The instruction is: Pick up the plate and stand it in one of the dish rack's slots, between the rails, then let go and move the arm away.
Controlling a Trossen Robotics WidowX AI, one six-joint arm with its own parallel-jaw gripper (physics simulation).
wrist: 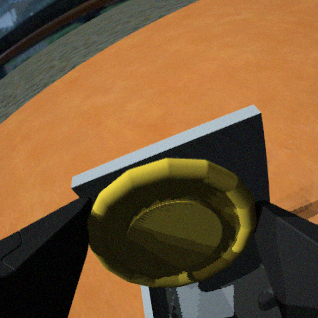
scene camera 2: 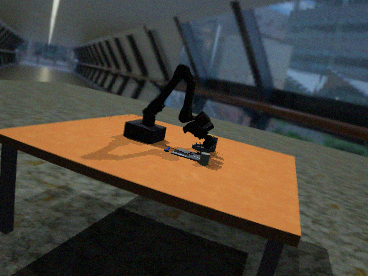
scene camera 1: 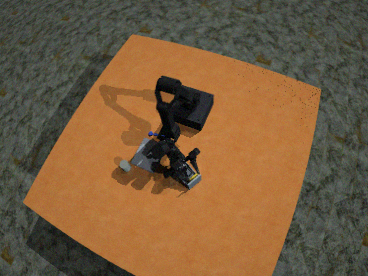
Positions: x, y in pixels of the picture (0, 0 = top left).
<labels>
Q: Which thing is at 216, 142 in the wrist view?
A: A dish rack.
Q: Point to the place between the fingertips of my gripper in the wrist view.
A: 174, 211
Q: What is my gripper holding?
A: A yellow plate.
</labels>
